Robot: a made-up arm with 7 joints. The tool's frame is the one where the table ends. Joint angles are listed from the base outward.
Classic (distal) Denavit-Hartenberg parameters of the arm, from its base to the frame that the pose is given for. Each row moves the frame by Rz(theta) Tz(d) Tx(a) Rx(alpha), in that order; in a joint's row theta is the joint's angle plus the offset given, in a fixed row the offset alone. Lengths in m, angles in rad.
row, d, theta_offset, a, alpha
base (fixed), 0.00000, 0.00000, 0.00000, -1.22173
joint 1, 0.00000, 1.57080, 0.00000, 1.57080
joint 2, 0.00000, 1.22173, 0.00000, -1.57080
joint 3, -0.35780, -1.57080, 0.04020, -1.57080
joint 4, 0.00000, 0.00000, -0.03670, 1.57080
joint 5, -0.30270, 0.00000, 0.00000, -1.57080
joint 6, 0.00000, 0.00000, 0.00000, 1.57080
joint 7, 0.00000, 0.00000, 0.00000, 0.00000
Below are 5 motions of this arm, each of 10 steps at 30 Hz.
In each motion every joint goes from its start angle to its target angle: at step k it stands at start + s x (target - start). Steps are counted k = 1, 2, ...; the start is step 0. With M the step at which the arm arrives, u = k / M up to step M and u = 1 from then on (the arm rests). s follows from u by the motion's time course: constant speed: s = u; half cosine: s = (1 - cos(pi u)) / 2; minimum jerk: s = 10 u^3 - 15 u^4 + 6 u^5.
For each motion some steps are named. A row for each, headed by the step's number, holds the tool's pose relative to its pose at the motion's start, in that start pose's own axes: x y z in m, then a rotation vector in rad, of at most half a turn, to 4 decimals.
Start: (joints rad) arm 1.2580 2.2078 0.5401 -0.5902 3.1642 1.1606 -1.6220
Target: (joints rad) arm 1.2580 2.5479 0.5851 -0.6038 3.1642 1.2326 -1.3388
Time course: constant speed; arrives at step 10
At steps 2, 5, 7, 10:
2: 0.0377 -0.0024 -0.0245 -0.0536 0.0012 -0.0014
5: 0.0935 -0.0119 -0.0615 -0.1345 0.0105 -0.0031
7: 0.1297 -0.0222 -0.0863 -0.1883 0.0217 -0.0040
10: 0.1823 -0.0432 -0.1230 -0.2683 0.0461 -0.0053

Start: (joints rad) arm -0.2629 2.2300 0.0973 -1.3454 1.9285 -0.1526 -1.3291
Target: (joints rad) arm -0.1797 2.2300 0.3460 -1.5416 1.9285 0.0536 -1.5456
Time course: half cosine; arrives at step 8
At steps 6, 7, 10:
6: 0.0756 0.0051 -0.0090 -0.1398 -0.2062 -0.1445
7: 0.0852 0.0061 -0.0089 -0.1543 -0.2348 -0.1667
10: 0.0885 0.0065 -0.0088 -0.1593 -0.2450 -0.1747

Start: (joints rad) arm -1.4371 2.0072 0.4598 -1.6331 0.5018 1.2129 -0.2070
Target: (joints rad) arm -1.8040 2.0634 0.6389 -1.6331 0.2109 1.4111 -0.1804
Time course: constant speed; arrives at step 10
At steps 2, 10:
2: -0.0030 0.0372 0.0201 0.1051 0.0129 0.0704
10: -0.0535 0.1659 0.1189 0.4935 0.1062 0.4192

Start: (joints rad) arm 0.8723 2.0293 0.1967 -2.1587 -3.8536 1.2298 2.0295
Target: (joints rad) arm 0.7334 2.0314 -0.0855 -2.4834 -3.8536 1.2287 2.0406
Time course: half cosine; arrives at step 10
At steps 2, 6, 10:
2: -0.0014 0.0038 -0.0093 0.0315 -0.0038 -0.0064
6: -0.0092 0.0320 -0.0604 0.2160 -0.0174 -0.0449
10: -0.0142 0.0542 -0.0886 0.3299 -0.0185 -0.0699

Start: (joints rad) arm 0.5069 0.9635 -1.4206 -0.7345 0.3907 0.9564 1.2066
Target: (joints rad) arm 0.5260 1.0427 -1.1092 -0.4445 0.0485 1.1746 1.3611
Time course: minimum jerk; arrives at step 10
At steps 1, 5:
1: 0.0006 0.0010 -0.0006 0.0047 -0.0008 0.0030
5: 0.0290 0.0632 -0.0309 0.2830 -0.0332 0.1714

